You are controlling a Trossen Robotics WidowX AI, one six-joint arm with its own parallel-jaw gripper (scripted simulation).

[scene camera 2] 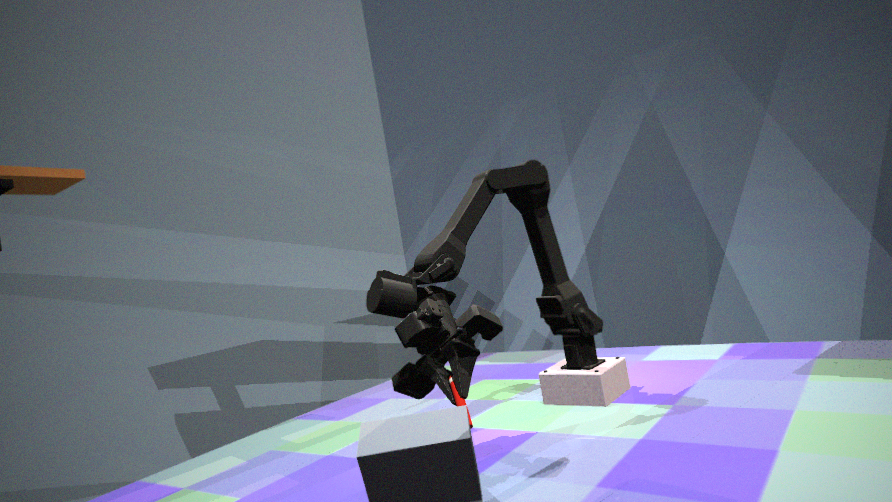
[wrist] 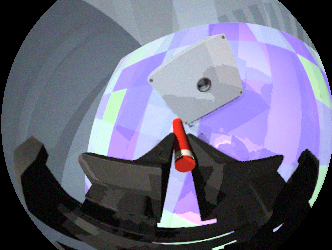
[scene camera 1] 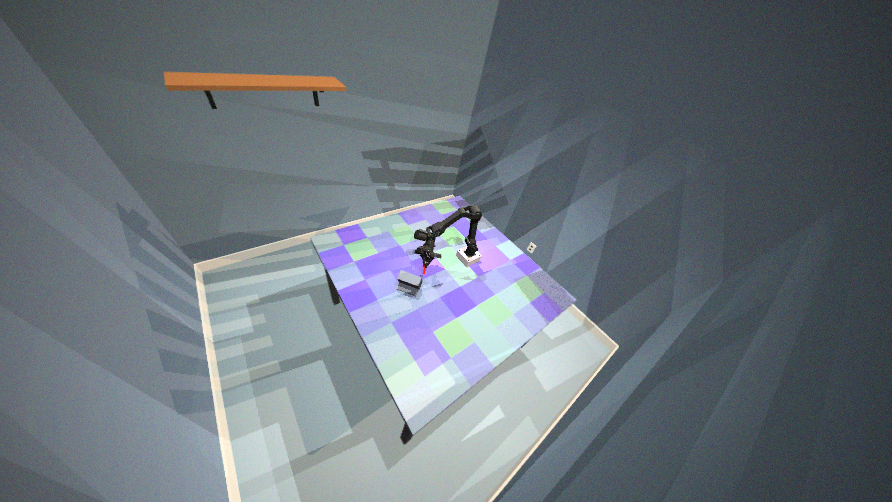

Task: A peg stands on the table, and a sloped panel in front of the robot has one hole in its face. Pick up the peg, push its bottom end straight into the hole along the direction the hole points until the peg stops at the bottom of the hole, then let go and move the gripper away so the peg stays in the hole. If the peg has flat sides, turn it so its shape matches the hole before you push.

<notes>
My gripper (scene camera 2: 460, 401) holds a red peg (wrist: 184, 161). I also see a grey sloped panel (scene camera 2: 435, 448).
My gripper shows as well in the wrist view (wrist: 180, 137). The grey sloped panel is seen too in the wrist view (wrist: 176, 80).
</notes>
